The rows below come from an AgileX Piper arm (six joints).
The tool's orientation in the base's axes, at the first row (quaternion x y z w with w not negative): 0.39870, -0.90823, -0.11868, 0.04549
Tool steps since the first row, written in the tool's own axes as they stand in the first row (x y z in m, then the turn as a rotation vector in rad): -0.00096, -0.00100, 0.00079, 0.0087, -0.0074, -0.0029; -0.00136, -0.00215, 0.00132, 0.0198, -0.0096, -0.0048; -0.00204, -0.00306, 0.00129, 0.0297, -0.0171, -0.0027; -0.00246, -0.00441, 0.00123, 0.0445, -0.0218, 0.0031; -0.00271, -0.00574, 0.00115, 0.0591, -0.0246, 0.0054; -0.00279, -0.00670, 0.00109, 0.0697, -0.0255, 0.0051; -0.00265, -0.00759, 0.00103, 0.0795, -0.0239, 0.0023; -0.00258, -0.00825, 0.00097, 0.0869, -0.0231, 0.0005; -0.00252, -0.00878, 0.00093, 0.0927, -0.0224, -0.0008
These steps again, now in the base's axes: 0.00122, 0.00019, -0.00100, -0.0001, -0.0118, 0.0008; 0.00222, -0.00017, -0.00180, -0.0057, -0.0217, 0.0020; 0.00334, -0.00027, -0.00199, -0.0075, -0.0335, -0.0021; 0.00460, -0.00086, -0.00227, -0.0152, -0.0464, -0.0090; 0.00573, -0.00156, -0.00253, -0.0235, -0.0586, -0.0121; 0.00648, -0.00214, -0.00271, -0.0300, -0.0670, -0.0122; 0.00703, -0.00283, -0.00288, -0.0373, -0.0737, -0.0092; 0.00746, -0.00332, -0.00299, -0.0425, -0.0789, -0.0073; 0.00781, -0.00372, -0.00308, -0.0467, -0.0829, -0.0060
